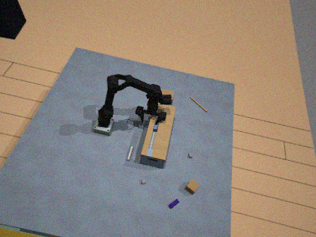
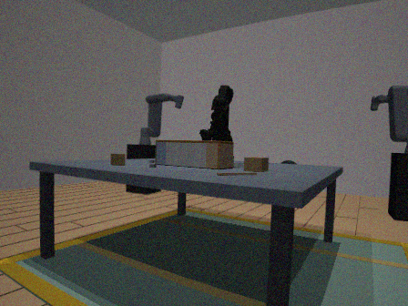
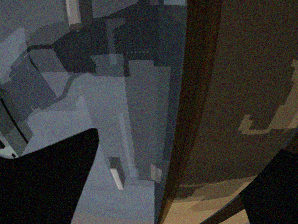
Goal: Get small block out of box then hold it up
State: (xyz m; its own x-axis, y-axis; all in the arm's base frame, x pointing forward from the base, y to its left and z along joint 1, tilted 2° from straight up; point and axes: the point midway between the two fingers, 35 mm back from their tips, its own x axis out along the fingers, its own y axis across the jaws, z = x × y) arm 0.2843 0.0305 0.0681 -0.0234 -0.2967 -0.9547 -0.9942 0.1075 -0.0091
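Right now the blue block is 5 cm ahead of my gripper tip and 3 cm to the right of it. Round my gripper tip: tan cube: 35 cm to the right, 30 cm ahead, 6 cm below; then thin wooden stick: 34 cm ahead, 27 cm to the left, 8 cm below; then long box: 5 cm to the right, 3 cm ahead, 2 cm below.
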